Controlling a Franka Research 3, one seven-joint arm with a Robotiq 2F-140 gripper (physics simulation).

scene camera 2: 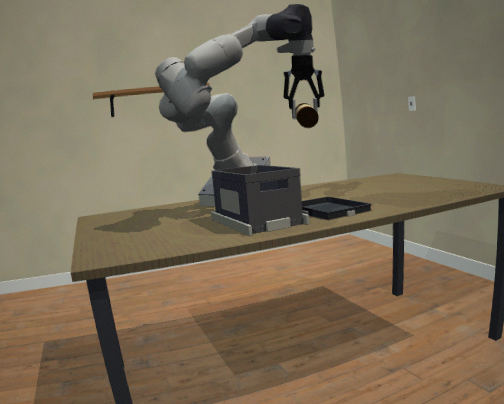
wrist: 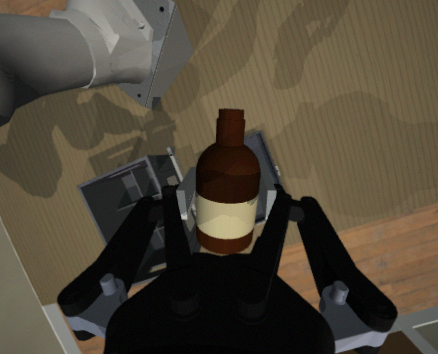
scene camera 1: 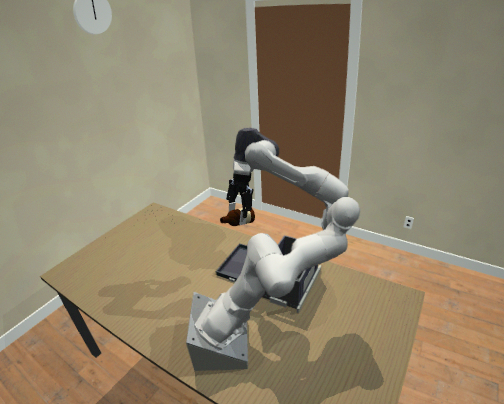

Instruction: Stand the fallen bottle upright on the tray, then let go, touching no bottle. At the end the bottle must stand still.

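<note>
The brown bottle (scene camera 1: 232, 217) (scene camera 2: 307, 117) (wrist: 227, 215) with a cream label is held high above the table, lying close to horizontal. Its neck points left in the scene camera 1 view, and its base faces the camera in the scene camera 2 view. My gripper (scene camera 1: 238, 214) (scene camera 2: 305, 108) (wrist: 227, 177) points down and is shut on the bottle, with one pad on each side near the label. The black tray (scene camera 1: 227, 276) (scene camera 2: 326, 214) (wrist: 269, 156) lies flat on the table, well below the bottle, which partly hides it in the wrist view.
A dark crate (scene camera 1: 301, 295) (scene camera 2: 275, 210) (wrist: 117, 170) with tall walls and inner dividers stands right beside the tray, partly behind the arm in the scene camera 1 view. Pale low brackets sit around its foot. The arm's base (scene camera 1: 220, 357) stands on the table (scene camera 1: 115, 250).
</note>
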